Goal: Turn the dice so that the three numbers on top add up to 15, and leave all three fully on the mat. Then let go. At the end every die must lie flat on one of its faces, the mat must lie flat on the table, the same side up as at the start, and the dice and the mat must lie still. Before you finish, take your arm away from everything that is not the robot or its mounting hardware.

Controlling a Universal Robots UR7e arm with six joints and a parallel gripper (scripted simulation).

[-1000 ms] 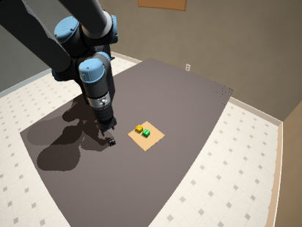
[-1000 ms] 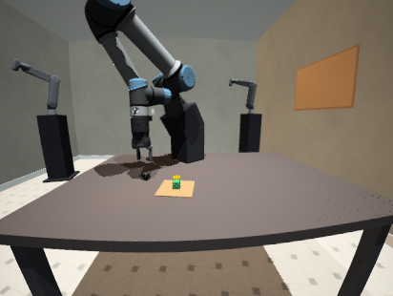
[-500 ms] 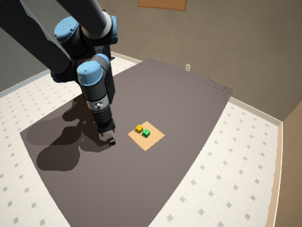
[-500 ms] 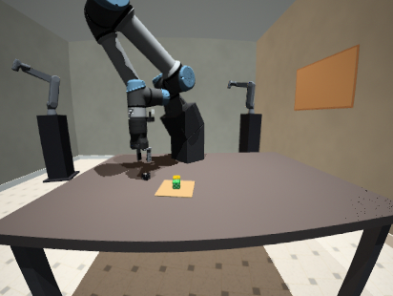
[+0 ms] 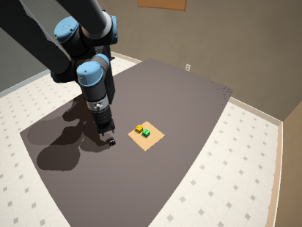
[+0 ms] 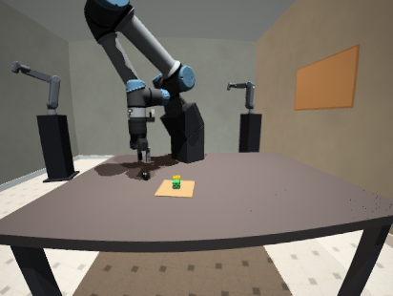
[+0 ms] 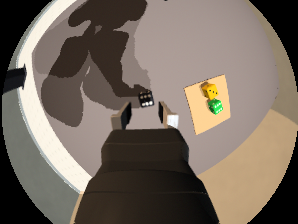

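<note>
My hand is 9 cm above the black die. The rest, counted from my hand: yellow die 13 cm to the left, 9 cm below, 9 cm ahead; then green die 14 cm ahead, 12 cm to the left, 9 cm below; then tan mat 14 cm ahead, 12 cm to the left, 11 cm below.
</note>
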